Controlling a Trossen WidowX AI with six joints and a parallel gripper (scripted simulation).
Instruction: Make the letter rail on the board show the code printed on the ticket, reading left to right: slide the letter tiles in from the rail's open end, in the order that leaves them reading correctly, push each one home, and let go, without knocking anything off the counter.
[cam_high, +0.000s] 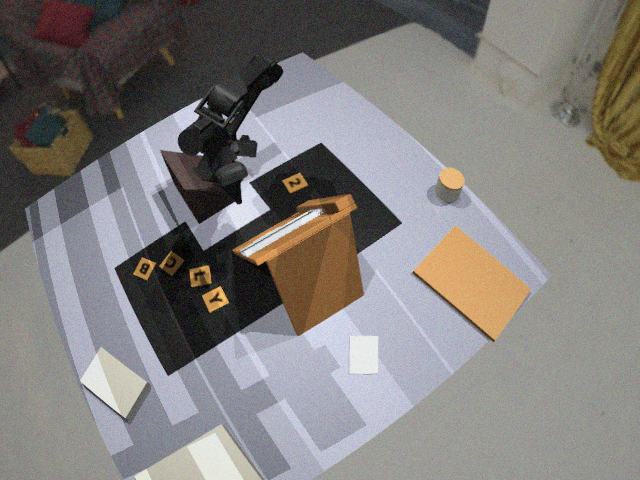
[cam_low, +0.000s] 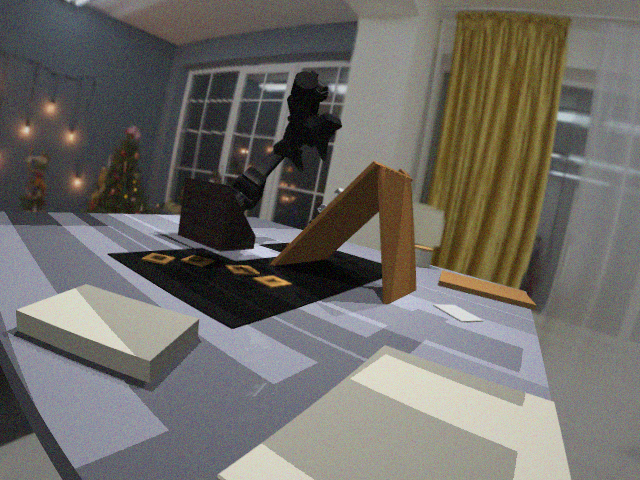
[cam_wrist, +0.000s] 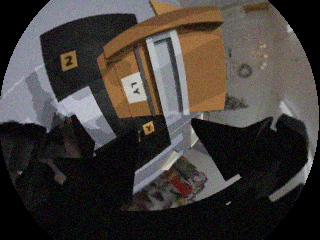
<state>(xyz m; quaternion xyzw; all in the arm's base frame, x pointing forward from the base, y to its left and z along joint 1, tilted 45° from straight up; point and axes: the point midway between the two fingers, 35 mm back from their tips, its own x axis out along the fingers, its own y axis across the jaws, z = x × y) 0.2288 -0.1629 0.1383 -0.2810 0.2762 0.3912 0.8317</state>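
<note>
Right now my gripper tip is 250 mm above the tile, 160 mm to the left of it and 40 mm past it. Also, from my gripper tip: cream box 540 mm to the right, 240 mm below, 70 mm ahead; then small lidded jar 570 mm to the left, 220 mm below, 220 mm ahead; then white card 410 mm ahead, 250 mm below, 30 mm to the left.
</note>
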